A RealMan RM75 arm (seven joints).
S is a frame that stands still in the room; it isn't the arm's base.
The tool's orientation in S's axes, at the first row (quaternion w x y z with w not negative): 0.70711 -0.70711 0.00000 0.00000
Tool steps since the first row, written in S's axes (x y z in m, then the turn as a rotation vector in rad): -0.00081 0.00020 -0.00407 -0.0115 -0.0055 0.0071; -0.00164 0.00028 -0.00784 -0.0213 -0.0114 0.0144; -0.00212 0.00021 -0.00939 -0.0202 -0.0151 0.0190; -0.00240 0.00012 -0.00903 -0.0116 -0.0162 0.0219; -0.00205 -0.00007 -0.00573 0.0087 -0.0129 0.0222; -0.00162 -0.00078 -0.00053 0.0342 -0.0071 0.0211; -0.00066 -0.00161 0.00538 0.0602 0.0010 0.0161; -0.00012 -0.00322 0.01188 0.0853 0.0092 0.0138; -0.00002 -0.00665 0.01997 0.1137 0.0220 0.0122; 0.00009 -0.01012 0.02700 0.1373 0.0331 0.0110; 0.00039 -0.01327 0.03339 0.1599 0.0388 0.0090; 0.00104 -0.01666 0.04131 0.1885 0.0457 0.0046; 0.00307 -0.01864 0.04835 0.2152 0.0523 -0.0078
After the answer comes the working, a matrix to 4 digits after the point.
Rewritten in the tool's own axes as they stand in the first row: -0.00081 0.00407 0.00020 -0.0115 -0.0071 -0.0055; -0.00164 0.00784 0.00028 -0.0213 -0.0144 -0.0114; -0.00212 0.00939 0.00021 -0.0202 -0.0190 -0.0151; -0.00240 0.00903 0.00012 -0.0116 -0.0219 -0.0162; -0.00205 0.00573 -0.00007 0.0087 -0.0222 -0.0129; -0.00162 0.00053 -0.00078 0.0342 -0.0211 -0.0071; -0.00066 -0.00538 -0.00161 0.0602 -0.0161 0.0010; -0.00012 -0.01188 -0.00322 0.0853 -0.0138 0.0092; -0.00002 -0.01997 -0.00665 0.1137 -0.0122 0.0220; 0.00009 -0.02700 -0.01012 0.1373 -0.0110 0.0331; 0.00039 -0.03339 -0.01327 0.1599 -0.0090 0.0388; 0.00104 -0.04131 -0.01666 0.1885 -0.0046 0.0457; 0.00307 -0.04835 -0.01864 0.2152 0.0078 0.0523
The tool's axes in the first row as the columns of a matrix, in S's axes (rounded; the answer above uses it unrounded):
1.0000 0.0000 0.0000
0.0000 0.0000 1.0000
0.0000 -1.0000 0.0000

